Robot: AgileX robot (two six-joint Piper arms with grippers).
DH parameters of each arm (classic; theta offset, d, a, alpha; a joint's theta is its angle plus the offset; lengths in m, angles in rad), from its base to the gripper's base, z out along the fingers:
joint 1: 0 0.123 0 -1.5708
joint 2: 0.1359 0 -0.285 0
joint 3: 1.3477 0 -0.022 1.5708
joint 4: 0 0.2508 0 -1.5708
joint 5: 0 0 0.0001 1.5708
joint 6: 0 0.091 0 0
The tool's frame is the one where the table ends.
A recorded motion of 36 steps. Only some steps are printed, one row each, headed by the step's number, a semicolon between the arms.
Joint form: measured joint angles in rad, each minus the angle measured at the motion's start. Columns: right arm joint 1, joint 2, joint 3, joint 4, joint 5, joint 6; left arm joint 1, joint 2, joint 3, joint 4, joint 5, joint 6.
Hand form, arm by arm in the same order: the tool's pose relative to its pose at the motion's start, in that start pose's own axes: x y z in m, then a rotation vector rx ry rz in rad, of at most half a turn. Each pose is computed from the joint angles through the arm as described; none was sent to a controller.
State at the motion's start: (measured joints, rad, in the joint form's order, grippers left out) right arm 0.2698 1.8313 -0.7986 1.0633 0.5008 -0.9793; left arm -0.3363 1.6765 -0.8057 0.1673 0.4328 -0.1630
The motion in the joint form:
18: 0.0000 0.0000 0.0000 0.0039 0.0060 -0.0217; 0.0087 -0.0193 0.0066 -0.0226 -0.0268 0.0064
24: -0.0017 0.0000 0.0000 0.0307 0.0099 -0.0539; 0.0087 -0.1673 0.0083 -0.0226 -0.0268 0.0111
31: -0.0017 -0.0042 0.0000 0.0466 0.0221 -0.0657; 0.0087 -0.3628 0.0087 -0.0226 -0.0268 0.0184
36: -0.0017 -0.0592 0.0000 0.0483 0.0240 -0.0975; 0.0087 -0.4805 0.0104 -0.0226 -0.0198 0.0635
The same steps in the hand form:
18: 0.0002 0.0005 0.0000 -0.0060 0.0017 -0.0183; -0.0016 0.0017 -0.0046 0.0103 -0.0372 -0.0231
24: -0.0007 0.0010 -0.0002 -0.0157 -0.0080 -0.0256; -0.0084 0.0045 -0.0472 0.0118 -0.1832 -0.0274
31: -0.0012 0.0028 -0.0013 -0.0303 -0.0121 -0.0255; -0.0081 0.0084 -0.1045 0.0124 -0.3780 -0.0321
36: -0.0066 0.0098 -0.0156 -0.0322 -0.0619 -0.0797; -0.0016 0.0107 -0.1380 0.0013 -0.4870 0.0048

